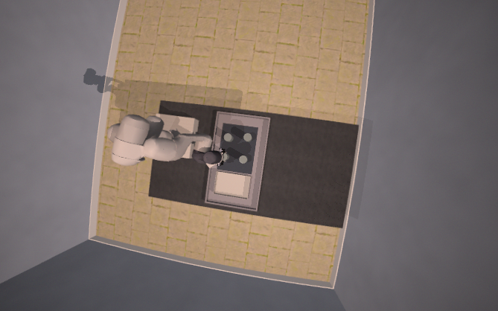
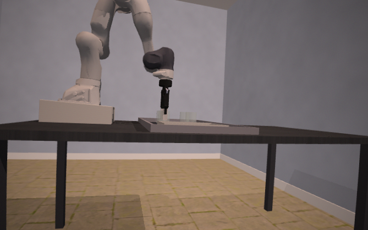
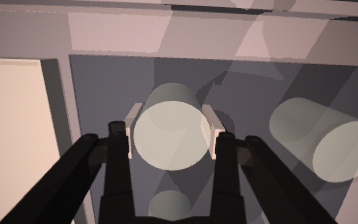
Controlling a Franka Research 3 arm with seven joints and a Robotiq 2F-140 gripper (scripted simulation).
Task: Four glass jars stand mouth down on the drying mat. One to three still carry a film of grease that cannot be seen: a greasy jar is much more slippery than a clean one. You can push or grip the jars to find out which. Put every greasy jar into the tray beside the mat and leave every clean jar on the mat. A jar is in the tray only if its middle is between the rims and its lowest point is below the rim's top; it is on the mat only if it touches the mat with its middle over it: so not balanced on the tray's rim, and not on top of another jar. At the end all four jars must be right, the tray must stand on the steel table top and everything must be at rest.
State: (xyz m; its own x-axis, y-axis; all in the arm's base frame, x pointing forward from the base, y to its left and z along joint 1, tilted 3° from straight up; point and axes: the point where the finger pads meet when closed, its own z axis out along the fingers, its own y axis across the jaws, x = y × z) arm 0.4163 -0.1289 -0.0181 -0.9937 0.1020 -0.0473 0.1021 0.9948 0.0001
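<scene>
My hand is 7 cm short of the tray, 24 cm to the left of it and 5 cm above it. Round my hand: grey steel top: 11 cm ahead, 4 cm to the right, 6 cm below; then dark drying mat: 10 cm ahead, 7 cm to the left, 6 cm below.
</scene>
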